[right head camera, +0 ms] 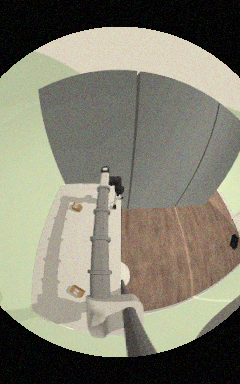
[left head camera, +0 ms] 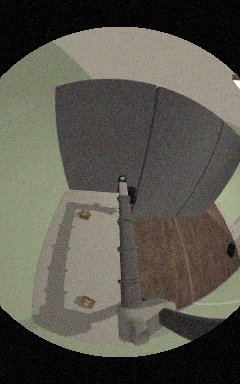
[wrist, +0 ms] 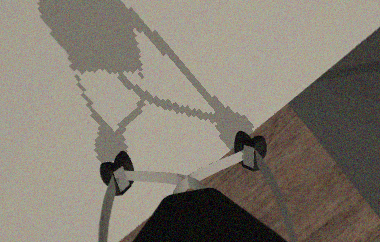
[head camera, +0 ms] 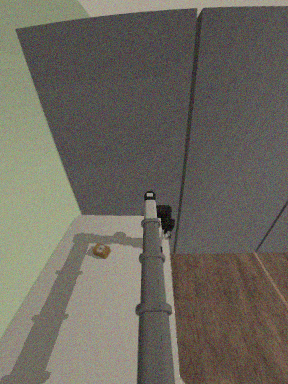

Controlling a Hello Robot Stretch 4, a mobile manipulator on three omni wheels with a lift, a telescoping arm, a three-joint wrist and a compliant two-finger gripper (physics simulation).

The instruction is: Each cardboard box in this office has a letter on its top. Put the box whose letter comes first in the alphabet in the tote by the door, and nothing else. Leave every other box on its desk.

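Frame: origin at the robot's base, x up, y back, z right, level; centimetres.
Seen in the pictures: gripper, fingertip midpoint: (right head camera: pixel 117 203) (wrist: pixel 184 154) (head camera: pixel 164 245).
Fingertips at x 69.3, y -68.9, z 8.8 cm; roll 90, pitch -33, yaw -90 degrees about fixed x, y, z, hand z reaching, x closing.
Observation:
A point is followed by its place in that frame.
One small cardboard box (head camera: pixel 101 250) {x 74.3, y -62.3, z -31.0 cm} (left head camera: pixel 84 214) {x 74.0, y -61.9, z -31.0 cm} (right head camera: pixel 76 206) {x 74.0, y -62.3, z -30.6 cm} lies near the far end of the white desk (head camera: pixel 115 325) {x 69.3, y -27.2, z -17.0 cm} (left head camera: pixel 95 260) {x 69.3, y -22.1, z -18.2 cm} (right head camera: pixel 75 250) {x 69.3, y -21.8, z -26.7 cm} (wrist: pixel 30 125) {x 69.3, y -59.1, z -4.7 cm}. A second cardboard box (left head camera: pixel 87 302) {x 74.3, y 11.6, z -22.3 cm} (right head camera: pixel 76 291) {x 74.3, y 11.5, z -22.3 cm} lies near its near end. Both have a white label on top; the letters are too small and blurred to read. My gripper (wrist: pixel 184 154) {x 69.3, y -68.9, z 8.8 cm} (right head camera: pixel 115 205) {x 69.3, y -68.9, z 8.8 cm} is open, with nothing between its fingertips. It is above the desk's right edge near the far end, right of the far box and apart from it. No box shows in the wrist view. The tote does not show.
Tall dark grey panels (head camera: pixel 120 115) {x 143.4, y -109.5, z -16.6 cm} (left head camera: pixel 105 135) {x 130.9, y -109.5, z -15.0 cm} (right head camera: pixel 90 130) {x 128.6, y -109.6, z -15.6 cm} stand beyond the desk. Green wall (head camera: pixel 25 175) {x 120.1, y -77.8, z -68.4 cm} runs along its left. Brown wooden floor (head camera: pixel 220 310) {x -2.6, y -52.0, z 58.4 cm} (wrist: pixel 300 185) {x -2.7, y -88.2, z 69.1 cm} lies to the right. A small black object (left head camera: pixel 231 250) {x -0.7, y 16.7, z 270.7 cm} (right head camera: pixel 234 241) {x -1.3, y 14.7, z 270.3 cm} is at the far right.

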